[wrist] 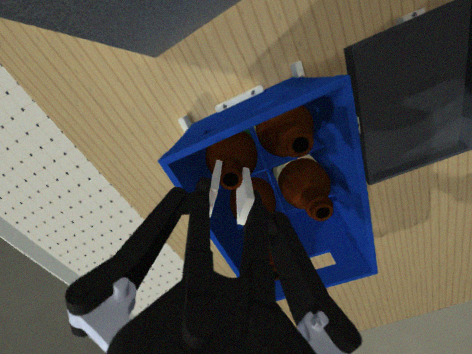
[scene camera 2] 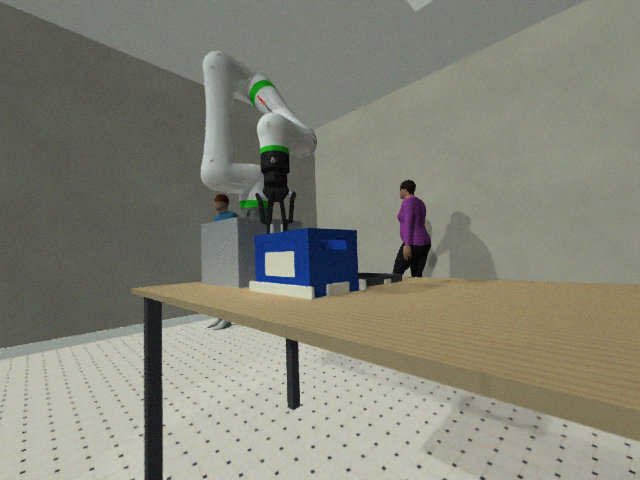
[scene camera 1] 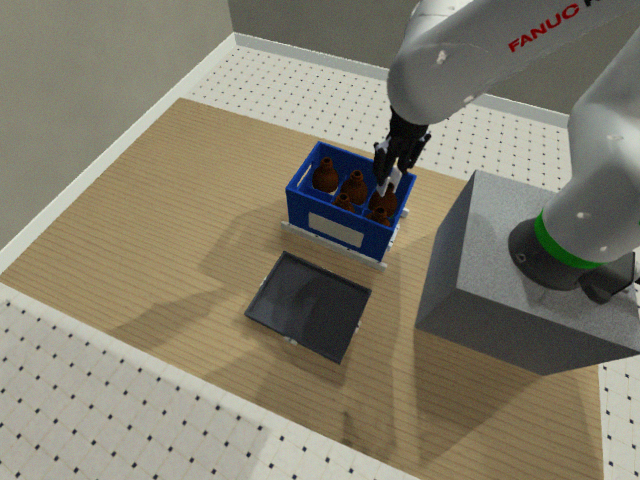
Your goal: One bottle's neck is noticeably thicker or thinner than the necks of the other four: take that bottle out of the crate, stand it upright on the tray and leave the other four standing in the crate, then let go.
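Places are measured from the arm's base along level axes (x ahead, y left, z up), in millimetres.
Where they show: gripper, between the fingertips: [wrist: 229, 174] [scene camera 1: 385, 190]; arm's base, origin of its link: [scene camera 2: 255, 222] [scene camera 1: 547, 254].
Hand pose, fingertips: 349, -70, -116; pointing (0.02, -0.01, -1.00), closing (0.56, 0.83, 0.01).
Things, the pixels of their top centre, and the offset from my fingertips, as dx, dy, dz. Level surfaces: height alone.
- blue crate, centre of its top: [wrist: 289, 228] [scene camera 1: 352, 181] [scene camera 2: 303, 233] +72, +52, +37
- back right bottle, centre of its top: [wrist: 230, 179] [scene camera 1: 388, 185] -6, +4, +25
- back left bottle, centre of its top: [wrist: 274, 275] [scene camera 1: 326, 160] +169, +16, +25
- back middle bottle, centre of its top: [scene camera 1: 357, 173] +80, +12, +25
- dark tray, centre of its top: [wrist: 421, 104] [scene camera 1: 309, 301] [scene camera 2: 358, 274] +24, +321, -112
- wooden table, height of its surface: dz -138
The blue crate [scene camera 1: 299, 211] [scene camera 2: 330, 268] [wrist: 250, 112] holds brown bottles, all upright. My gripper [scene camera 1: 388, 182] [scene camera 2: 276, 228] [wrist: 229, 174] points down into it, shut on the neck of the back right bottle [scene camera 1: 383, 203] [wrist: 231, 150] in scene camera 1. This bottle is still inside its compartment. The others are the back left bottle [scene camera 1: 325, 178], the back middle bottle [scene camera 1: 355, 190], and two front bottles [scene camera 1: 343, 202] [scene camera 1: 379, 215] [wrist: 304, 182] [wrist: 286, 130]. The fingers partly hide the held neck; neck widths are hard to compare. The dark tray [scene camera 1: 325, 310] [scene camera 2: 379, 279] [wrist: 415, 95] bears no bottle.
Pale strips [scene camera 1: 330, 245] [scene camera 2: 281, 289] [wrist: 239, 98] lie along the crate's base. The grey robot pedestal [scene camera 1: 449, 279] [scene camera 2: 219, 253] stands beside the crate and tray. All stand on the wooden table [scene camera 1: 180, 180] [scene camera 2: 491, 320]. A person in purple [scene camera 2: 412, 222] is in the background.
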